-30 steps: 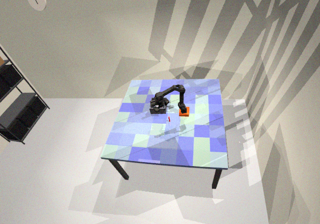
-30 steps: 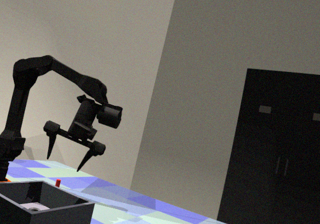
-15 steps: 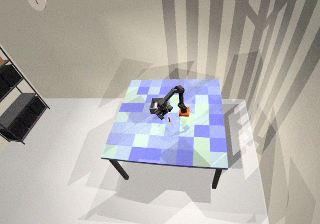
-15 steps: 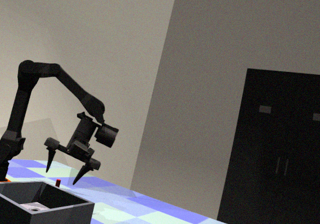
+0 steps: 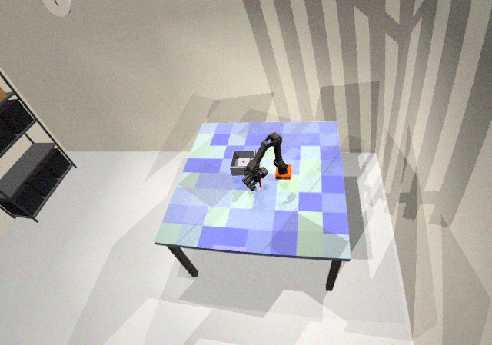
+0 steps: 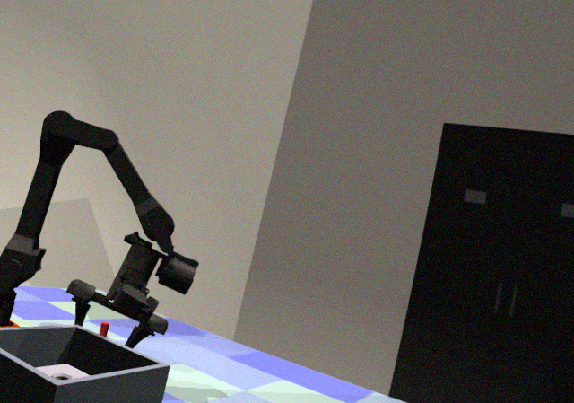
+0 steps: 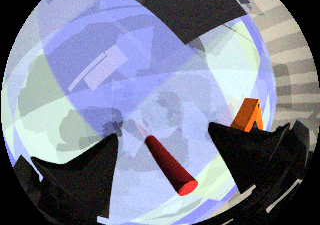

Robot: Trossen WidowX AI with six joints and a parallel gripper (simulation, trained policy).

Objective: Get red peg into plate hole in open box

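Now: gripper tip 1 cm past the red peg, 2 cm to the right of it and 1 cm below it.
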